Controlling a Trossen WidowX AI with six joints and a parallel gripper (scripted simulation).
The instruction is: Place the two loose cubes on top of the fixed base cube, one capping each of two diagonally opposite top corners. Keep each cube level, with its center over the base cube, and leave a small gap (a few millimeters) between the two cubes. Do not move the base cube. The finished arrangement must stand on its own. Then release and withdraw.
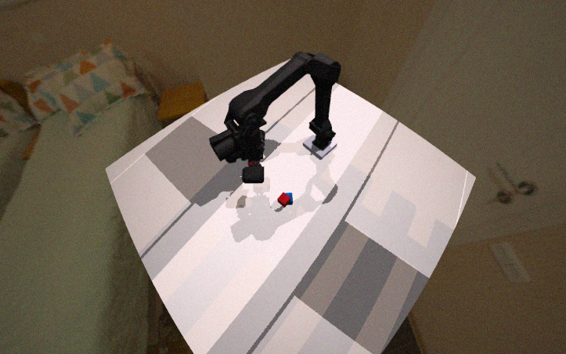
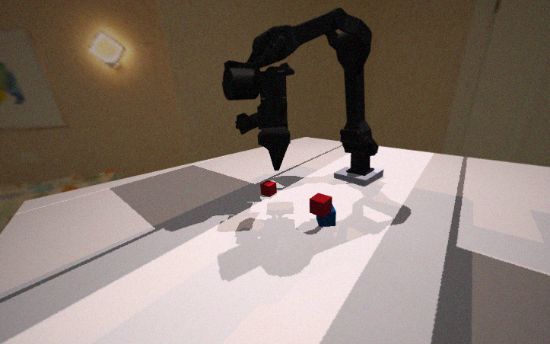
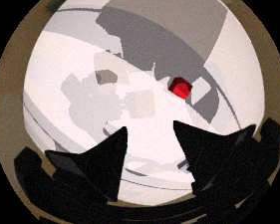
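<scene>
Right now my gripper tip is 130 mm to the right of the blue base cube, 90 mm above it and 20 mm past it.
</scene>
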